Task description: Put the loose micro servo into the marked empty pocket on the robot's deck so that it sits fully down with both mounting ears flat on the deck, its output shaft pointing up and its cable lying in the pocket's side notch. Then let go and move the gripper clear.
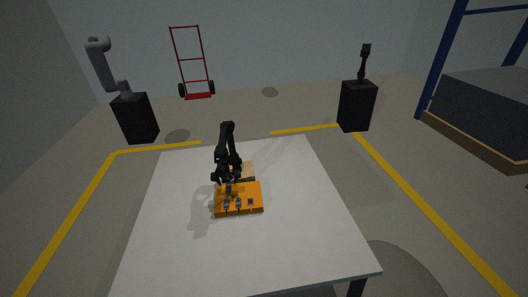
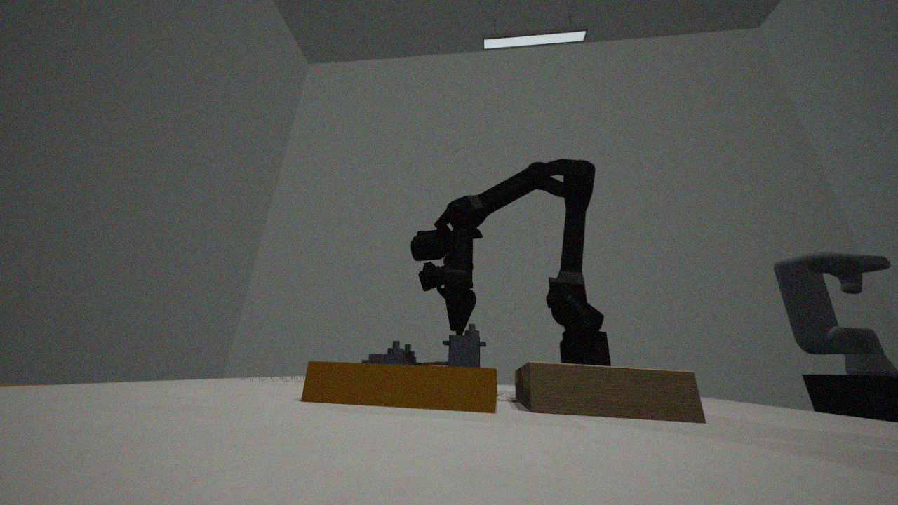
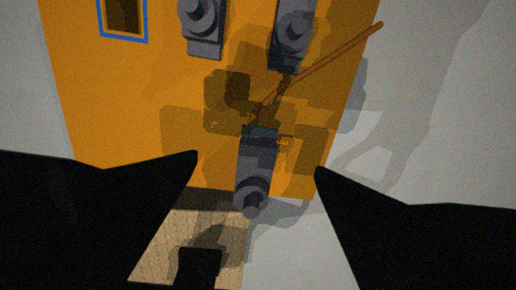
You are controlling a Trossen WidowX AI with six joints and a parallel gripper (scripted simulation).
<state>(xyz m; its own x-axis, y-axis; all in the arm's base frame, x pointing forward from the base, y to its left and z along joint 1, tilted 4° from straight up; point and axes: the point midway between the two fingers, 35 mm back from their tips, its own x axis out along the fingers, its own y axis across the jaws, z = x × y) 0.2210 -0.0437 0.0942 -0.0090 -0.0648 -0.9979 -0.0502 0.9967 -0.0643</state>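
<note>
Right now my gripper tip is 6 cm to the right of the orange deck and 9 cm above it.
</note>
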